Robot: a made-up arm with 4 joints.
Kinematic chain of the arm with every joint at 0, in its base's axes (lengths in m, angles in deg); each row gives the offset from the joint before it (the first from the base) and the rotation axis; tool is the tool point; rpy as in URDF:
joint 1: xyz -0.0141 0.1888 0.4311 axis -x
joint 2: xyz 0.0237 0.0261 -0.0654 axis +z
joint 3: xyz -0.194 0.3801 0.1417 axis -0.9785 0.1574 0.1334
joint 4: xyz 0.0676 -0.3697 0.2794 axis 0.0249 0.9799 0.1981
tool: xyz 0.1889 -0.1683 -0.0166 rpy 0 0 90
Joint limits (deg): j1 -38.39..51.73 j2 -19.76..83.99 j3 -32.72..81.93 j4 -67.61..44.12
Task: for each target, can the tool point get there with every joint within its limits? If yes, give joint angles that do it. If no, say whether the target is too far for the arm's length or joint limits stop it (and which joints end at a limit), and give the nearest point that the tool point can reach.
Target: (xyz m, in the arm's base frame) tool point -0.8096 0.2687 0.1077
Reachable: no: joint limits stop it (at a limit: joint 1, joint 2, joint 3, joint 4) | nearest point -0.2416 -0.0893 0.3934 | short by 0.730 m
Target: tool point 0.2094 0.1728 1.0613
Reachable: yes | joints -29.05 -7.54 60.92 23.54
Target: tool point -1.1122 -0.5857 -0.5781
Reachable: no: too far | nearest point -0.2344 -0.0944 0.3893 | short by 1.396 m
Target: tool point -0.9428 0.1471 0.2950
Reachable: no: joint limits stop it (at a limit: joint 1, joint 2, joint 3, joint 4) | nearest point -0.2416 -0.0893 0.3934 | short by 0.747 m
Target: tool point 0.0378 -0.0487 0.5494
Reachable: yes | joints -29.67 -6.00 -6.88 18.27
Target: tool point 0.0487 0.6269 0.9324
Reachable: yes | joints 17.03 28.65 44.61 -5.04
